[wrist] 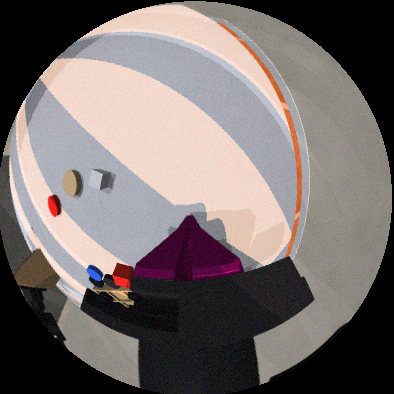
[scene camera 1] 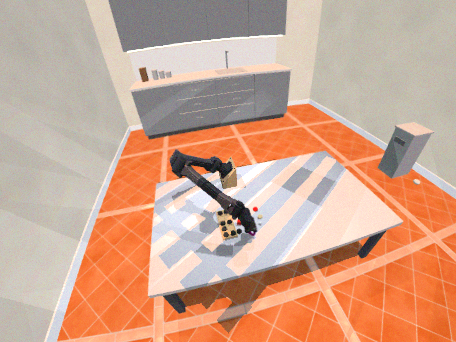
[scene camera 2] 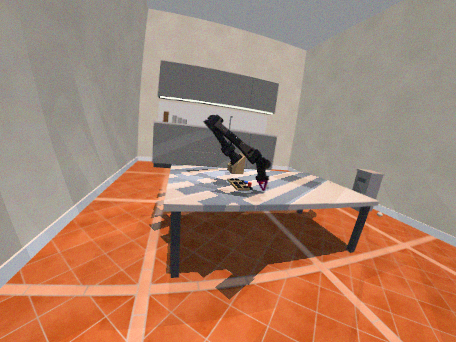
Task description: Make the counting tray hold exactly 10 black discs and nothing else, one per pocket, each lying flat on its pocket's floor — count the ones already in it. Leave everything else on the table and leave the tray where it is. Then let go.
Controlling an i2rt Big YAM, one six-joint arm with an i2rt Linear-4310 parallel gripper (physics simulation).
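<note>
The tan counting tray (scene camera 1: 226, 217) (wrist: 121, 298) lies on the table with several black discs in its pockets; the arm hides part of it in scene camera 1, so I cannot count them all. One black disc (scene camera 1: 239, 231) lies on the table just right of the tray, between it and my gripper. My gripper (scene camera 1: 252, 233) (scene camera 2: 263, 189) (wrist: 190, 219) is right of the tray, low over the table. Its magenta fingers are shut together with nothing between them. In the wrist view the gripper body covers much of the tray.
A red block (scene camera 1: 238, 222) (wrist: 122, 276) and a blue disc (wrist: 94, 272) are close to the tray. A red disc (scene camera 1: 255, 209) (wrist: 54, 205), a tan disc (scene camera 1: 260, 216) (wrist: 72, 183) and a light grey cube (wrist: 100, 179) lie farther off. A wooden block (scene camera 1: 229, 178) stands by the arm's base.
</note>
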